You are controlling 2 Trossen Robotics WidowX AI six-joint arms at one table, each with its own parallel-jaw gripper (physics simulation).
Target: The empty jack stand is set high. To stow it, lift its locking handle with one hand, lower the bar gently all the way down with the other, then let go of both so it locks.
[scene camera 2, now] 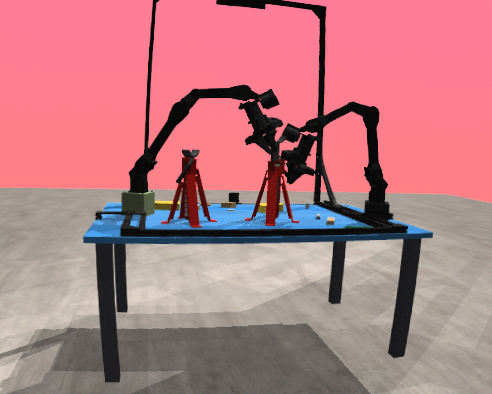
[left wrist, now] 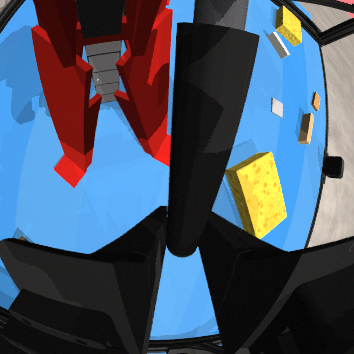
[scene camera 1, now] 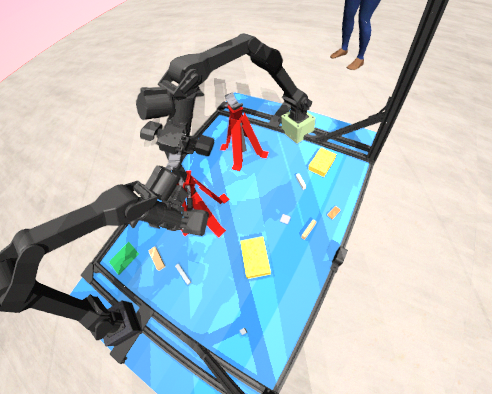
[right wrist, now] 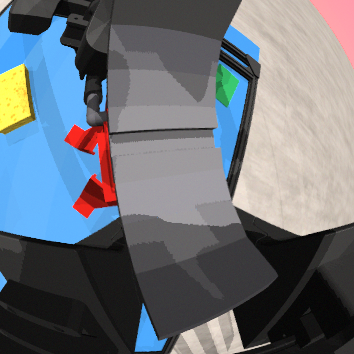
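Observation:
The red jack stand (scene camera 2: 272, 192) (left wrist: 65, 95) stands upright, with the grey saddle of its bar (scene camera 2: 275, 150) (right wrist: 165, 170) raised above the red top. The toothed lower part of the bar shows between the legs in the left wrist view. My right gripper (scene camera 2: 274, 144) (right wrist: 180, 203) is shut on the saddle from above. The black-gripped locking handle (left wrist: 205, 100) hangs beside the stand and slopes down. My left gripper (scene camera 2: 291, 179) (left wrist: 181, 213) is shut on its lower end, which pokes a little past the fingertips. In scene camera 1 the arms hide both grips.
A second red jack stand (scene camera 1: 237, 142) (scene camera 2: 192, 200) stands near the right arm's base. A large yellow sponge (scene camera 1: 256, 257) (left wrist: 262, 195), a smaller yellow block (scene camera 1: 322, 162), a green block (scene camera 1: 123, 258) and several small pieces lie on the blue table. A black frame runs round the table.

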